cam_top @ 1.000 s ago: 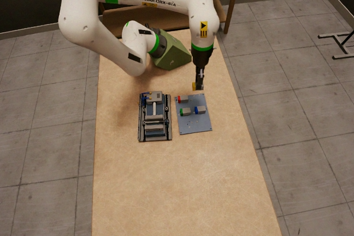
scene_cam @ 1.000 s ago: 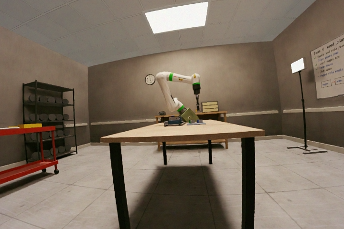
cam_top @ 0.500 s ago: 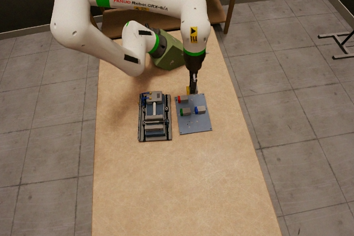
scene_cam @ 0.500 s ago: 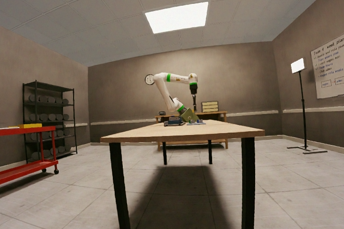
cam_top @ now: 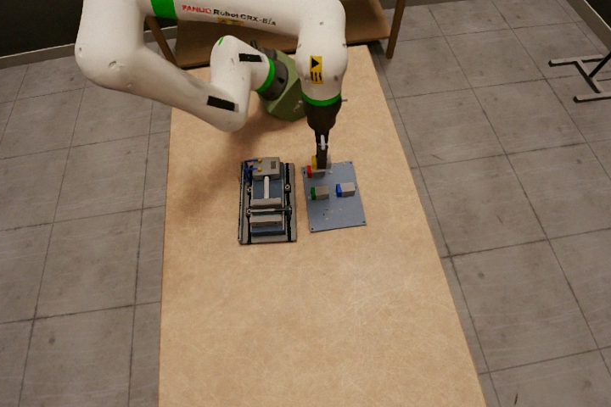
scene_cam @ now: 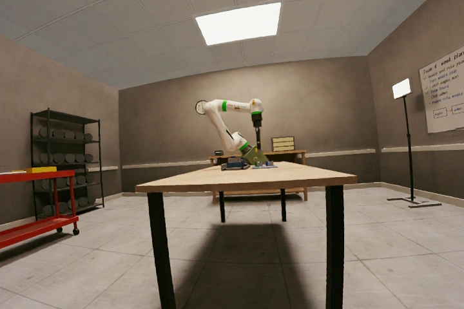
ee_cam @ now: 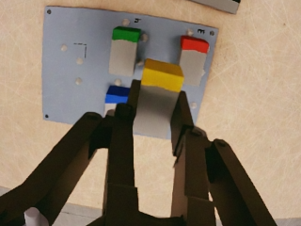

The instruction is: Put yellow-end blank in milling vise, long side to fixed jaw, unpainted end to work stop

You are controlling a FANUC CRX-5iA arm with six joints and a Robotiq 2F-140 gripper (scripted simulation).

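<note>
Now: hand 110 mm short of the fixed jaw, 220 mm to the left of it and 100 mm above it. The rest, counted from my hand: green-ended blank (40 mm ahead, 20 mm to the right, 160 mm below); blue-ended blank (60 mm ahead, 70 mm to the left, 160 mm below); red-ended blank (50 mm behind, 10 mm to the right, 160 mm below).
</note>
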